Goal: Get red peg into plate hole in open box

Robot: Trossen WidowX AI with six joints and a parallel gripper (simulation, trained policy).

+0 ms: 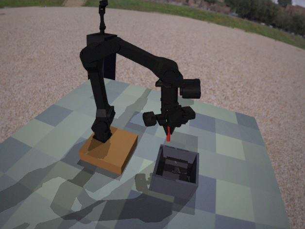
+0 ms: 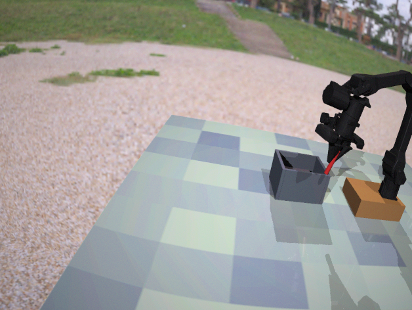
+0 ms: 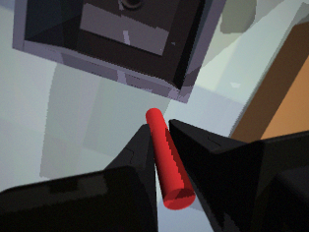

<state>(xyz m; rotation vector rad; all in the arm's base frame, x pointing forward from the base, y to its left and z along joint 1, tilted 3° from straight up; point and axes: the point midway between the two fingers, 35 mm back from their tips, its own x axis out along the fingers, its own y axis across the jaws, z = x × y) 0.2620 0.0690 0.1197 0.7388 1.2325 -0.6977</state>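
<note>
Now: the plate 10 cm below my gripper tip, 8 cm to the right of it and 7 cm ahead of it. The rest, counted from my gripper tip: dark grey box (12 cm below, 8 cm to the right, 7 cm ahead); red peg (1 cm to the left, 1 cm behind, 1 cm above).
</note>
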